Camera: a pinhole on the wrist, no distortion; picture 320 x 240 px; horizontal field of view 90.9 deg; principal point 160.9 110.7 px. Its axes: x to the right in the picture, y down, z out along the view. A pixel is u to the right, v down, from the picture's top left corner.
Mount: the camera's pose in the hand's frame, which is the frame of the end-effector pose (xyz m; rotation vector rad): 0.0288 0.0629 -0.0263 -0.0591 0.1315 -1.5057
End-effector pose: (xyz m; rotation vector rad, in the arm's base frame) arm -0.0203 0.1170 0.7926 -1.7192 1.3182 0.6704
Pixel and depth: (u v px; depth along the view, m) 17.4 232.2 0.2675
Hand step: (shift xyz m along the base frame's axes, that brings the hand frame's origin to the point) -0.1991 0.0435 -0.4097
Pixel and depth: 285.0 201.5 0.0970
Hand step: 0.0481 0.0024 -0.1074
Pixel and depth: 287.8 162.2 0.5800
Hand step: 0.5290 0.3130 -0.3834
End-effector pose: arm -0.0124 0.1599 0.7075 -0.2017 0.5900 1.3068
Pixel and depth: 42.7 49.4 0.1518
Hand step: -0.1193 0.0927 0.1545
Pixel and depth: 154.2 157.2 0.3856
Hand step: 0.0607 0.3362 0.2034
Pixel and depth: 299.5 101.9 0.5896
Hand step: 0.6270 0.2025 0.3087
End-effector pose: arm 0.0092 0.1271 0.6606 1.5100 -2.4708 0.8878
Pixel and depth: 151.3 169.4 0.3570
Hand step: -0.1048 -0.2988 -0.2121
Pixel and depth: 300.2 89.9 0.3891
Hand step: 0.2996 -0.3218 -0.1425
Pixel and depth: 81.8 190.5 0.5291
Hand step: -0.3481 -0.4153 -0.3982
